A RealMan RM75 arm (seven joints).
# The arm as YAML. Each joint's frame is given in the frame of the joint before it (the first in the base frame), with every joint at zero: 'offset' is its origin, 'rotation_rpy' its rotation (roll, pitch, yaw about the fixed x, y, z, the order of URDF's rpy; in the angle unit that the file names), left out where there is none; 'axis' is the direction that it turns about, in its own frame. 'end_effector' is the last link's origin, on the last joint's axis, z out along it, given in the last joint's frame.
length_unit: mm
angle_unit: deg
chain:
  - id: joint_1
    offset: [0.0, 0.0, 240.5]
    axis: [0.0, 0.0, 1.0]
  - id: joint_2
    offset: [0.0, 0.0, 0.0]
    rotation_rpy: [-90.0, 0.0, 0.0]
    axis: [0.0, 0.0, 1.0]
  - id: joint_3
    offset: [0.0, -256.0, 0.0]
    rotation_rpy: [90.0, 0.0, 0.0]
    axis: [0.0, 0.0, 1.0]
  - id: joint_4
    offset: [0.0, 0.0, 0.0]
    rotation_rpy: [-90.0, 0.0, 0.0]
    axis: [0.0, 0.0, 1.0]
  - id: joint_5
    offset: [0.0, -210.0, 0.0]
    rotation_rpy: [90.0, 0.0, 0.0]
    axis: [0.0, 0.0, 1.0]
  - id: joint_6
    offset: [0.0, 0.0, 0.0]
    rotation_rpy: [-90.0, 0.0, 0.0]
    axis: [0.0, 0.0, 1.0]
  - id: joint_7
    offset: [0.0, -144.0, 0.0]
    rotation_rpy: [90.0, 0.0, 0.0]
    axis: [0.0, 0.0, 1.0]
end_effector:
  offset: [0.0, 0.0, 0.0]
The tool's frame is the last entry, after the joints.
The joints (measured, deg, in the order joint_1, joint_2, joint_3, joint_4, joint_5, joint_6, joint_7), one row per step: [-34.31, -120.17, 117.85, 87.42, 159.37, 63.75, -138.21]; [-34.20, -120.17, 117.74, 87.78, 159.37, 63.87, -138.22]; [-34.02, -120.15, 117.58, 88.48, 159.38, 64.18, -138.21]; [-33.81, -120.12, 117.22, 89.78, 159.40, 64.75, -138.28]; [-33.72, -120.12, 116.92, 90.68, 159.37, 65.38, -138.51]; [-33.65, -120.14, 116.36, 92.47, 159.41, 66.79, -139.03]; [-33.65, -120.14, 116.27, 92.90, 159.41, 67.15, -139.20]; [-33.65, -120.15, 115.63, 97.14, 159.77, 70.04, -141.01]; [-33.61, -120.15, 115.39, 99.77, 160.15, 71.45, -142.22]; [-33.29, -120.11, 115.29, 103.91, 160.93, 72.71, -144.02]
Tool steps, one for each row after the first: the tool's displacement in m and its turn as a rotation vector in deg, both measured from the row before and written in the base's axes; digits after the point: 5 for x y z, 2 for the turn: [0.00090, -0.00025, 0.00089, 0.08, -0.20, -0.04]; [0.00165, -0.00063, 0.00168, 0.09, -0.26, -0.12]; [0.00376, -0.00081, 0.00336, 0.25, -0.56, -0.25]; [0.00248, -0.00074, 0.00242, 0.14, -0.36, 0.09]; [0.00508, -0.00160, 0.00483, 0.27, -0.55, 0.15]; [0.00123, -0.00056, 0.00104, 0.04, -0.12, 0.05]; [0.01284, -0.00530, 0.01006, 0.73, -1.37, -0.01]; [0.00803, -0.00345, 0.00617, 0.65, -1.02, -0.22]; [0.01258, -0.00566, 0.00952, 1.30, -2.06, -0.87]
